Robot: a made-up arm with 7 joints. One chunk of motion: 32 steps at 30 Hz.
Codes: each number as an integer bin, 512 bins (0 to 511) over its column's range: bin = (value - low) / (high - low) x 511, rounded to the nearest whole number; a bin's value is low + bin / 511 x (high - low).
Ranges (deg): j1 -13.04..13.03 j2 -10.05..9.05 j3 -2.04..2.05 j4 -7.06..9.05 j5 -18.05..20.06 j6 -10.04..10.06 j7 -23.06..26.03
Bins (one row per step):
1: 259 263 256 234 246 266 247
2: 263 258 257 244 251 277 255
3: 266 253 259 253 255 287 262
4: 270 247 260 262 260 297 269
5: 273 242 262 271 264 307 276
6: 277 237 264 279 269 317 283
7: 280 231 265 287 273 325 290
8: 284 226 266 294 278 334 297
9: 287 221 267 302 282 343 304
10: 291 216 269 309 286 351 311
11: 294 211 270 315 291 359 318
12: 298 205 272 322 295 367 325
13: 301 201 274 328 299 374 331
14: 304 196 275 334 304 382 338
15: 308 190 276 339 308 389 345
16: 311 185 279 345 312 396 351
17: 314 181 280 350 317 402 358
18: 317 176 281 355 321 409 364
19: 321 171 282 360 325 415 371
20: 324 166 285 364 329 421 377
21: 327 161 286 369 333 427 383
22: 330 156 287 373 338 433 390
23: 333 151 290 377 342 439 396
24: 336 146 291 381 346 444 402
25: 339 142 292 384 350 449 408
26: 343 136 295 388 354 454 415
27: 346 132 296 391 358 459 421
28: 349 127 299 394 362 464 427
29: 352 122 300 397 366 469 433
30: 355 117 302 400 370 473 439
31: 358 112 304 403 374 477 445
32: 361 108 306 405 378 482 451
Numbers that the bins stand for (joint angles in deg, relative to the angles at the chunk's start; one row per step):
1: 0.17 -0.22 0.01 0.32 0.30 0.42 0.67
2: 0.38 -0.41 0.02 0.63 0.67 0.86 1.44
3: 0.53 -0.59 0.03 0.92 0.97 1.25 2.11
4: 0.73 -0.82 0.04 1.20 1.34 1.64 2.78
5: 0.89 -1.00 0.06 1.48 1.64 2.04 3.45
6: 1.09 -1.19 0.07 1.74 2.01 2.43 4.13
7: 1.24 -1.42 0.08 1.99 2.31 2.74 4.80
8: 1.45 -1.60 0.09 2.21 2.68 3.10 5.47
9: 1.60 -1.79 0.10 2.46 2.98 3.45 6.14
10: 1.81 -1.98 0.11 2.68 3.28 3.77 6.82
11: 1.96 -2.16 0.12 2.87 3.65 4.08 7.49
12: 2.16 -2.39 0.14 3.09 3.95 4.40 8.16
13: 2.32 -2.54 0.15 3.28 4.25 4.67 8.74
14: 2.47 -2.72 0.16 3.47 4.62 4.99 9.41
15: 2.67 -2.95 0.17 3.63 4.92 5.26 10.08
16: 2.83 -3.14 0.19 3.82 5.22 5.54 10.66
17: 2.98 -3.28 0.20 3.97 5.59 5.77 11.33
18: 3.13 -3.47 0.21 4.13 5.89 6.05 11.91
19: 3.34 -3.66 0.22 4.29 6.19 6.28 12.58
20: 3.49 -3.85 0.24 4.42 6.49 6.52 13.16
21: 3.64 -4.03 0.25 4.57 6.78 6.76 13.73
22: 3.80 -4.22 0.26 4.70 7.16 6.99 14.41
23: 3.95 -4.41 0.28 4.83 7.46 7.23 14.98
24: 4.10 -4.59 0.29 4.95 7.75 7.42 15.56
25: 4.25 -4.74 0.30 5.05 8.05 7.62 16.14
26: 4.46 -4.97 0.32 5.17 8.35 7.82 16.81
27: 4.61 -5.12 0.33 5.27 8.65 8.01 17.38
28: 4.77 -5.30 0.35 5.36 8.95 8.21 17.96
29: 4.92 -5.49 0.36 5.46 9.25 8.41 18.54
30: 5.07 -5.68 0.38 5.55 9.54 8.57 19.11
31: 5.22 -5.86 0.39 5.65 9.84 8.72 19.69
32: 5.38 -6.01 0.41 5.71 10.14 8.92 20.27

